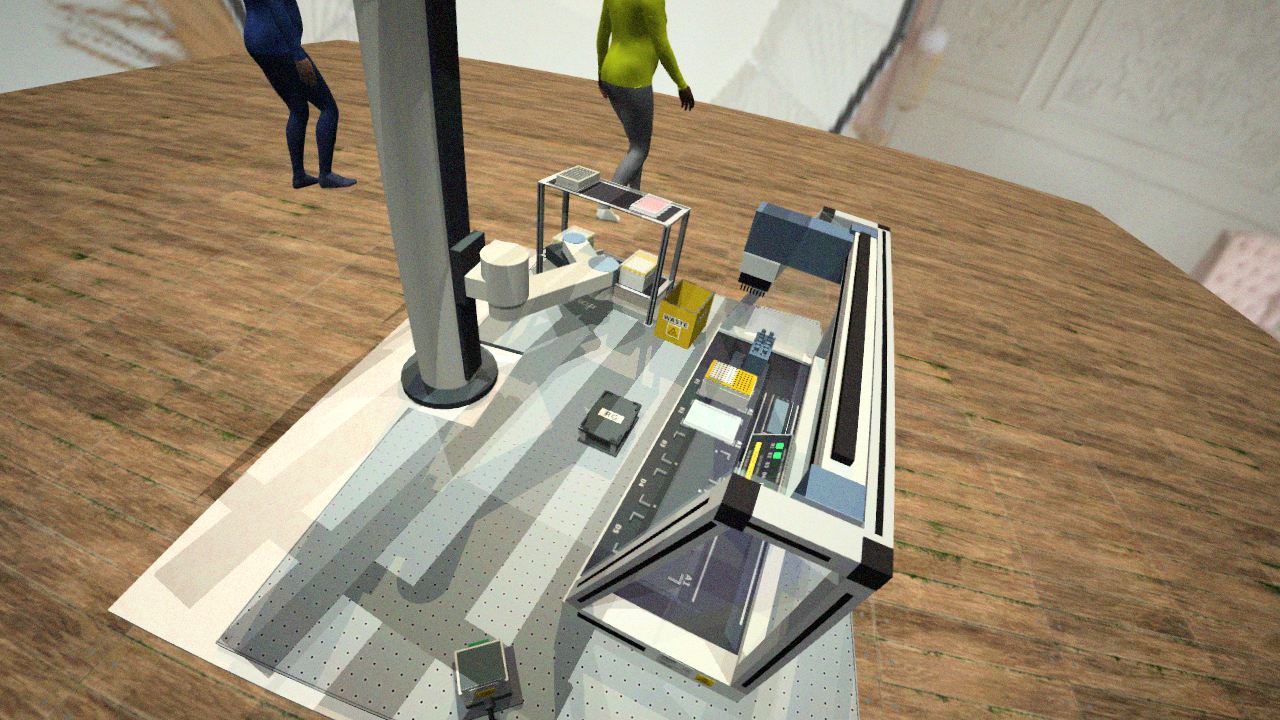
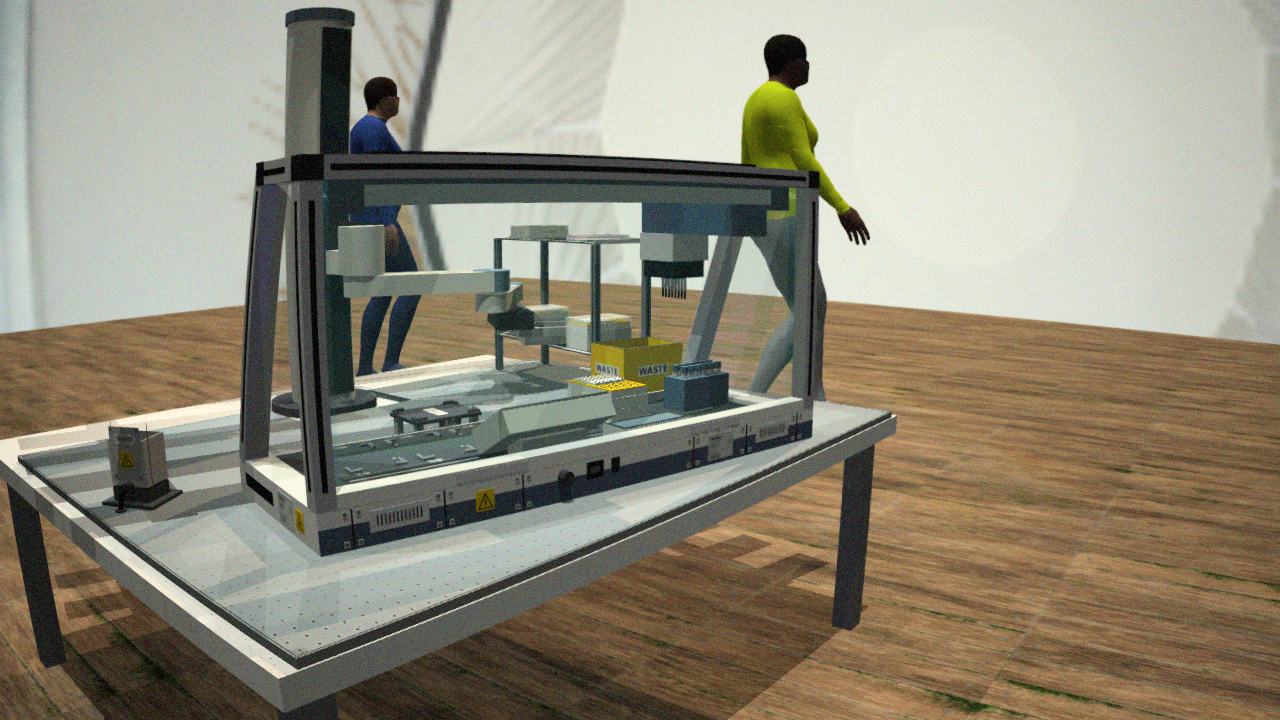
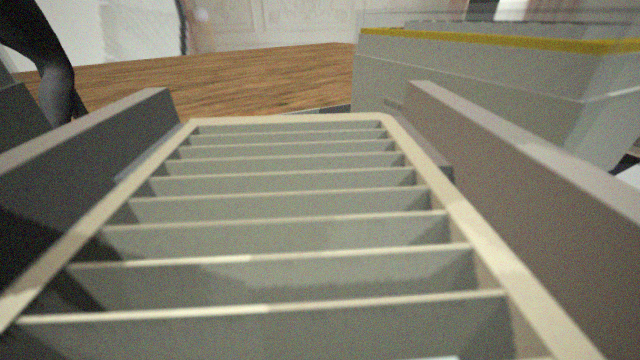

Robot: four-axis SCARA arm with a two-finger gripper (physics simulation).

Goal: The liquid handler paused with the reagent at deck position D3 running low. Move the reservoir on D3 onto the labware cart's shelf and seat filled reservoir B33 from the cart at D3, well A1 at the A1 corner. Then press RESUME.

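Observation:
My gripper is shut on a pale reservoir with several long open troughs. It is at the lower shelf level of the labware cart; whether the reservoir touches the shelf is hidden. No label shows on it, so I cannot tell which reservoir it is. Another grey labware piece sits on the cart's top board, its label unreadable. Deck position D3 holds no reservoir. The liquid handler's panel shows yellow and green marks; the RESUME text is too small to read.
A yellow-rimmed tip box stands right beside the held reservoir. A pink plate lies on the cart top. A yellow waste bin is near the cart. A black RG stand sits before the deck. Two people are beyond the table.

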